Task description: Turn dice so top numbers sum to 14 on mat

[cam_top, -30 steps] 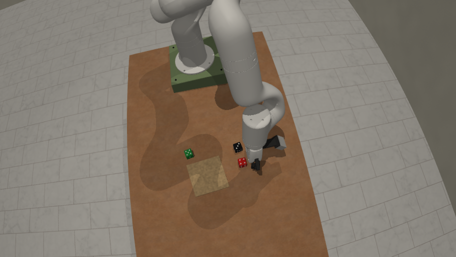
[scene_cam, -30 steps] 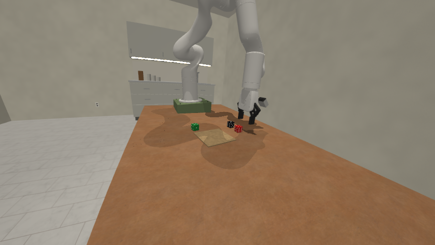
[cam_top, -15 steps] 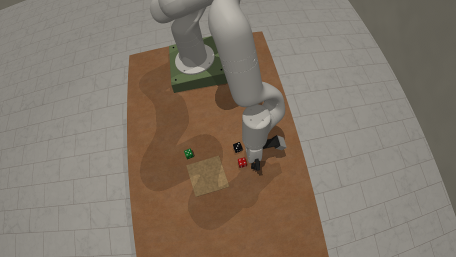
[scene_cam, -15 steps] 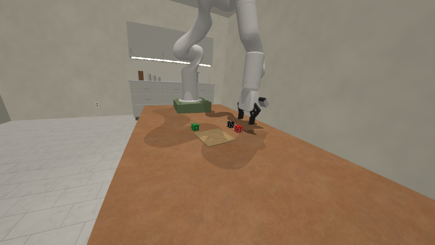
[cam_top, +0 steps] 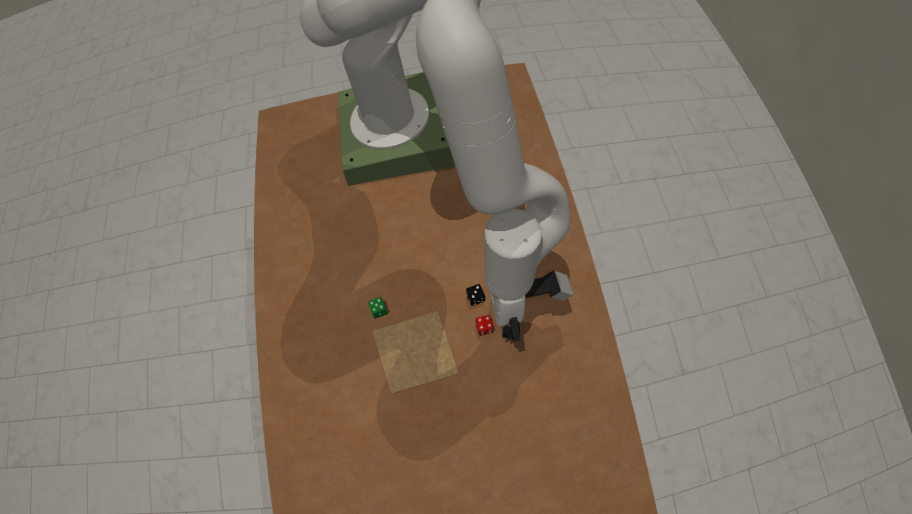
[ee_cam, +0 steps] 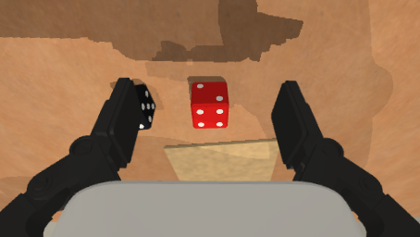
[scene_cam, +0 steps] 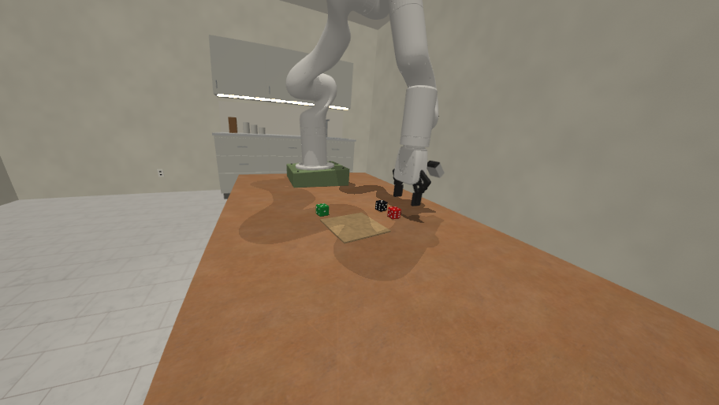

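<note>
Right now the black die is 7 cm behind my hand, 4 cm to the right of it and 4 cm below it. The rest, counted from my hand: green die: 24 cm to the right, 10 cm behind, 4 cm below; tan square mat: 19 cm to the right, 6 cm below, 1 cm ahead; red die: 4 cm to the right, 4 cm below.
</note>
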